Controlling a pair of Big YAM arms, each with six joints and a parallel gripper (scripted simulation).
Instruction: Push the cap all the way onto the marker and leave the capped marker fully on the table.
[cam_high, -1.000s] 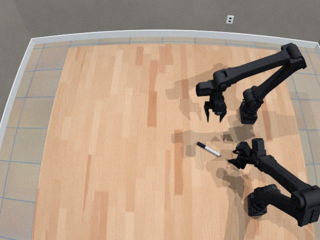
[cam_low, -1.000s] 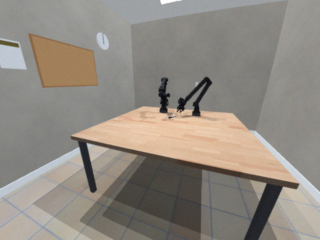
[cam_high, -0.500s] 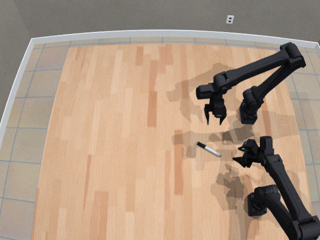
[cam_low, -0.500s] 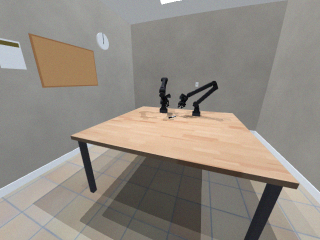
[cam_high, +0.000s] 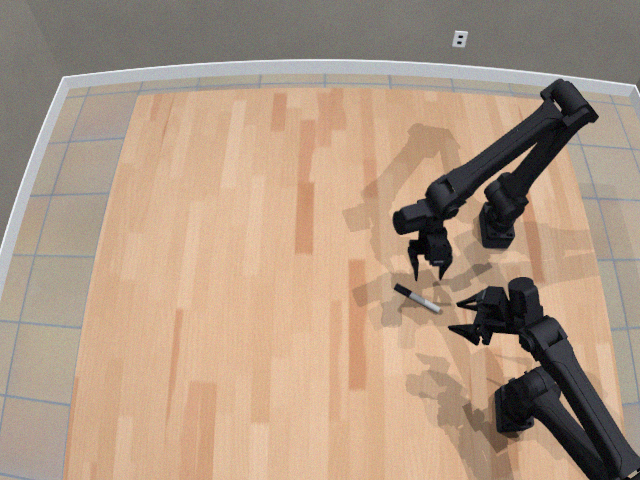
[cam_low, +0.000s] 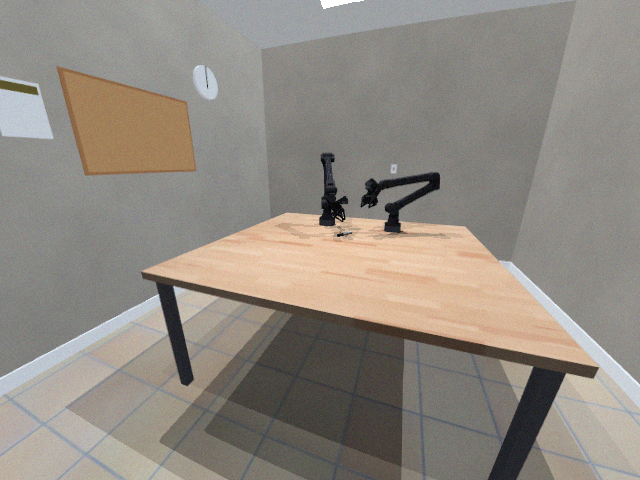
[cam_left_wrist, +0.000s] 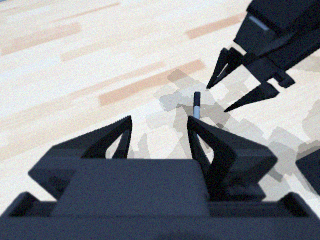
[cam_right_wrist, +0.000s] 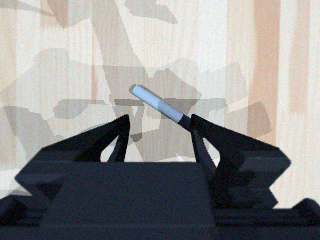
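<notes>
Now: right hand 10 mm short of the white marker, 20 mm to the right of it and 100 mm above it. The rest, counted from my right hand: black cap (50 mm ahead, 10 mm to the right, 100 mm below).
</notes>
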